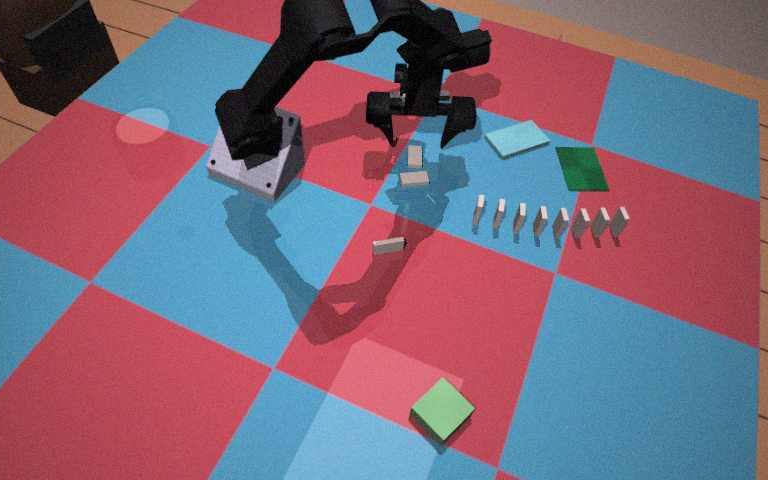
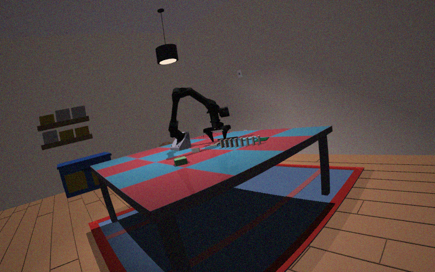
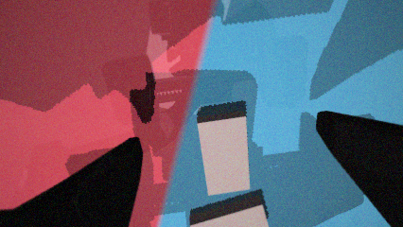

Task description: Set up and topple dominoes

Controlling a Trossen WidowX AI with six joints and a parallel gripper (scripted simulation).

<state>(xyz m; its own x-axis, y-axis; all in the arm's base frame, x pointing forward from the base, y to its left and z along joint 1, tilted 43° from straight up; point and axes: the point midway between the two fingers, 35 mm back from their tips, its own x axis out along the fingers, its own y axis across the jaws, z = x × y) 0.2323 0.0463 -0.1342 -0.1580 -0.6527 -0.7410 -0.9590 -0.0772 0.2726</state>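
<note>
Now: the grey bar 140 mm to the left of my gripper tip, 40 mm behind it and 10 mm below it. From my gripper tip the other things lie so: dark green flat tile: 310 mm ahead, 60 mm to the left, 10 mm below; light blue flat tile: 180 mm ahead, 90 mm to the left, 10 mm below; light green block: 470 mm to the right, 150 mm ahead.
</note>
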